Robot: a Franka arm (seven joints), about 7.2 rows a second.
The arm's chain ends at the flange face. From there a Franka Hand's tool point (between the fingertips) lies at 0.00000 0.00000 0.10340 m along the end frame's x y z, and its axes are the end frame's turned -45 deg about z.
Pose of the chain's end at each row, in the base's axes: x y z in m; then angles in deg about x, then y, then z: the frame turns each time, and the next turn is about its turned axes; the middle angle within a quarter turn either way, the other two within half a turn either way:
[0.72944, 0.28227, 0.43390, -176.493, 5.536, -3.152]
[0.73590, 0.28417, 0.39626, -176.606, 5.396, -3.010]
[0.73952, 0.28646, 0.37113, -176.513, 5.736, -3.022]
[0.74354, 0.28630, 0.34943, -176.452, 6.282, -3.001]
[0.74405, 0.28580, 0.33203, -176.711, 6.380, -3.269]
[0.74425, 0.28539, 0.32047, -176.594, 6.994, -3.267]
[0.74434, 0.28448, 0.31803, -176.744, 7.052, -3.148]
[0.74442, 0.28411, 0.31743, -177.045, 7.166, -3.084]
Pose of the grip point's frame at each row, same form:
[0.73942, 0.28857, 0.33118, -176.493, 5.536, -48.152]
[0.74562, 0.29026, 0.29350, -176.606, 5.396, -48.010]
[0.74985, 0.29272, 0.26844, -176.513, 5.736, -48.022]
[0.75485, 0.29266, 0.24685, -176.452, 6.282, -48.001]
[0.75554, 0.29170, 0.22944, -176.711, 6.380, -48.269]
[0.75684, 0.29149, 0.21802, -176.594, 6.994, -48.267]
[0.75703, 0.29031, 0.21558, -176.744, 7.052, -48.148]
[0.75732, 0.28940, 0.21497, -177.045, 7.166, -48.084]

